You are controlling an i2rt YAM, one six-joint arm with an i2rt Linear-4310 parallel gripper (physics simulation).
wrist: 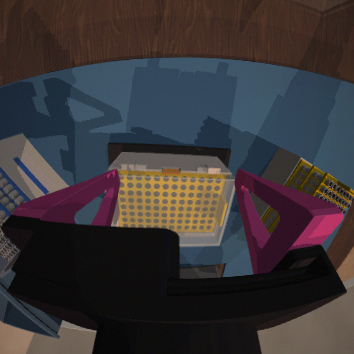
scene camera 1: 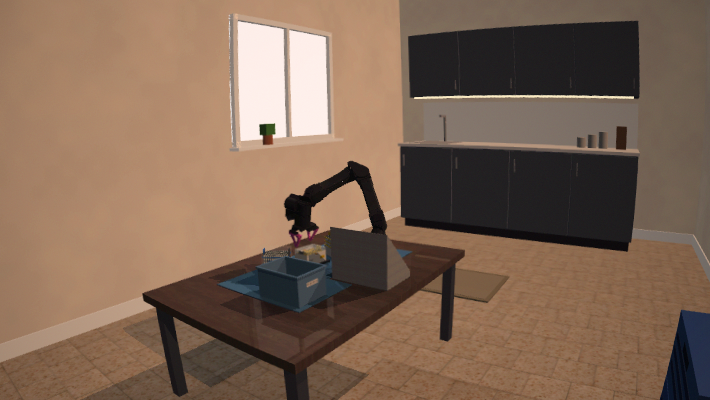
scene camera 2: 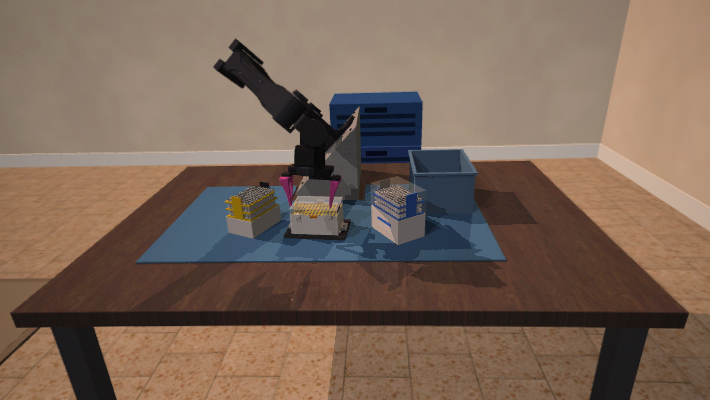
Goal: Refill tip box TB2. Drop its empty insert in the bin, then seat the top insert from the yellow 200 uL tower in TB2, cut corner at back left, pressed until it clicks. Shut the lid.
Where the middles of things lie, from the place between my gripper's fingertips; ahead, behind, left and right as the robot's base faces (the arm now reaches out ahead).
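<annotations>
I see the blue-banded tip tower [scene camera 2: 398, 207], which is 30 mm below my hand, 60 mm behind it and 210 mm to the left of it. The blue bin [scene camera 2: 448, 175] is here too, 30 mm below my hand, 310 mm to the left of it and 290 mm behind it. Going by their middles, the tower is the nearest to my hand of the things named here.
</annotations>
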